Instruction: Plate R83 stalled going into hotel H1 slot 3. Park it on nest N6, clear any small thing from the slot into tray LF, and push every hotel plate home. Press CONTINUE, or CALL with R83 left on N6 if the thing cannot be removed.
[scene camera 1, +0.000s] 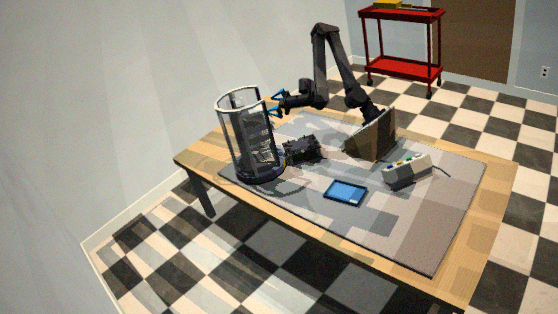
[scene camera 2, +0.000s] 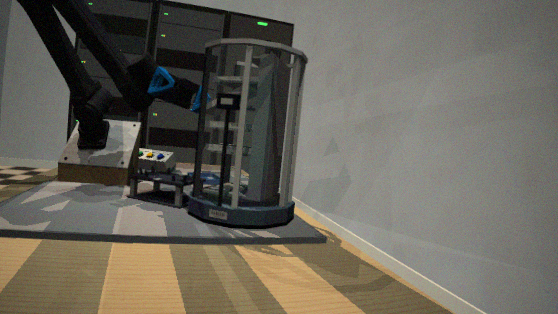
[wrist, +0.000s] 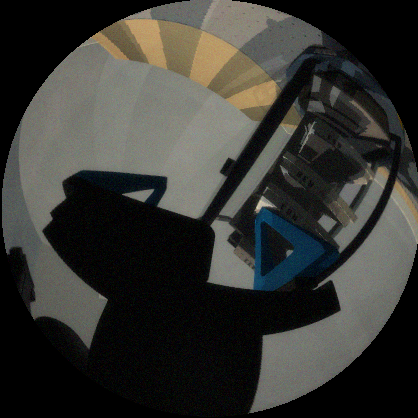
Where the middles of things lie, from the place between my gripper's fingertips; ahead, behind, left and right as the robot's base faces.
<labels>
I see the glass-walled plate rack (scene camera 2: 251, 97) 140 mm ahead of my hand and 70 mm below it.
</labels>
